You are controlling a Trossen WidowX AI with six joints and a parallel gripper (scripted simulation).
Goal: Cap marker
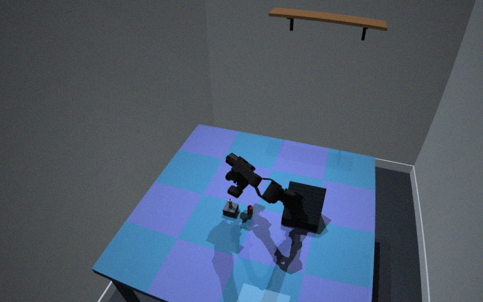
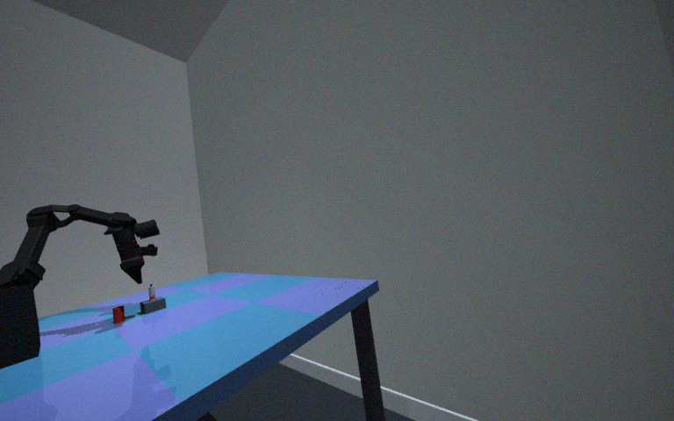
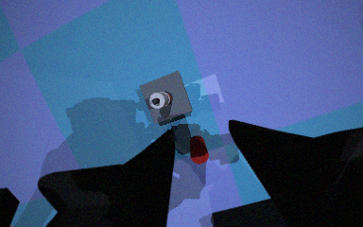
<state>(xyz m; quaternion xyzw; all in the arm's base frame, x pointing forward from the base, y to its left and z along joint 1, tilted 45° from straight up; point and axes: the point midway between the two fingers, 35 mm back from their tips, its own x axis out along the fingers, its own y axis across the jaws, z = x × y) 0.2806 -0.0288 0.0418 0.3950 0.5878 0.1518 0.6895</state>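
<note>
Now: the red cap 100 mm below my gripper tip, 60 mm behind it and 20 mm to the left of it. The rest, counted from my gripper tip: holder block: 100 mm below, 40 mm ahead, 30 mm to the left.
</note>
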